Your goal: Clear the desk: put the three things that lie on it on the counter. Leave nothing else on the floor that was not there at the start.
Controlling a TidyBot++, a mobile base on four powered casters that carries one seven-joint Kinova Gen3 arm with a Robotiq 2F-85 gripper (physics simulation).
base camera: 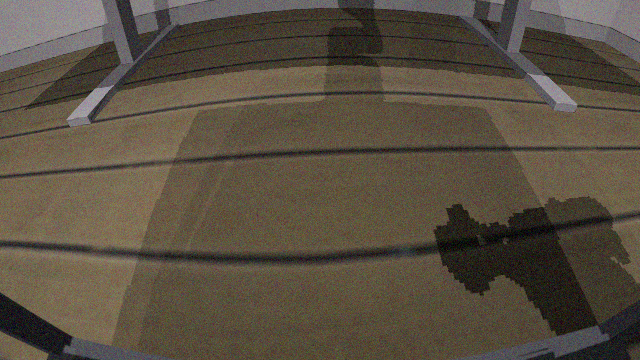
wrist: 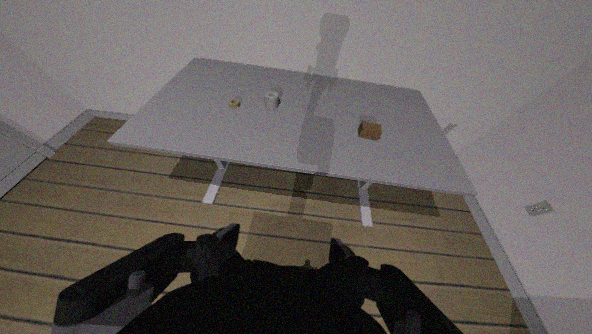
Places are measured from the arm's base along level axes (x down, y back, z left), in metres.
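Pixels of known places: gripper, fingertip midpoint: (wrist: pixel 284 241).
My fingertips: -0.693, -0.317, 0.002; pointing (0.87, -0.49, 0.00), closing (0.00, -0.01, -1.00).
Note:
Behind a point stands the place of what it marks, as x, y, z.
The grey desk (wrist: pixel 200 130) {-0.324, -0.762, 0.441} stands against the wall in the wrist view. A small yellowish thing (wrist: pixel 234 103) {-0.348, -0.947, 0.348} lies on its left part. A light grey cylindrical thing (wrist: pixel 272 99) {-0.380, -0.979, 0.165} stands a little to the right of it. An orange-brown box-like thing (wrist: pixel 370 130) {-0.373, -0.875, -0.305} lies on the desk's right part. My gripper (wrist: pixel 284 241) {-0.693, -0.316, 0.002} is open and empty, in front of the desk and apart from all three things. The counter does not show in either view.
The desk's left foot (base camera: pixel 95 102) (wrist: pixel 212 192) and right foot (base camera: pixel 550 91) (wrist: pixel 366 215) reach forward over the wooden floor (base camera: pixel 350 200) {0.397, -0.410, -0.024} (wrist: pixel 125 210) {0.396, -0.517, 1.196}. A wall runs behind the desk. Shadows of the robot and arm fall on the floor, desk and wall. A small plate (wrist: pixel 539 207) {-0.011, -0.841, -1.608} is on the right wall.

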